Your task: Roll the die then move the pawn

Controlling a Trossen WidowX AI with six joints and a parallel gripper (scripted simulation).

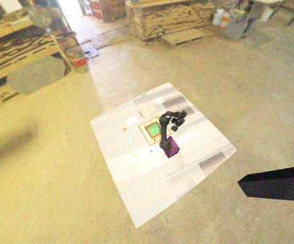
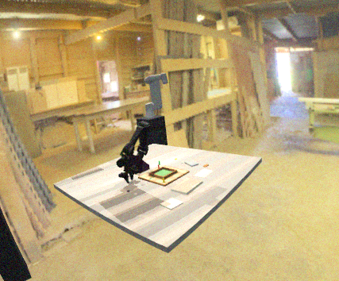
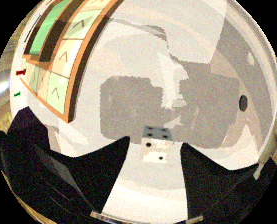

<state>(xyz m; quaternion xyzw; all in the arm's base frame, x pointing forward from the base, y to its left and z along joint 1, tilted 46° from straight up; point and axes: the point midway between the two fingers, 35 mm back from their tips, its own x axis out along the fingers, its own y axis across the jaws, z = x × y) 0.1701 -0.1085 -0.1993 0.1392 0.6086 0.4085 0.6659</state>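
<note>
My gripper tip is 310 mm to the right of the red pawn, 20 mm past it and 10 mm below it. The rest, counted from my gripper tip: white die right at my gripper tip; then green tray 250 mm to the left, 90 mm ahead, 10 mm below; then yellow pawn 210 mm ahead, 150 mm to the left, 10 mm above.
</note>
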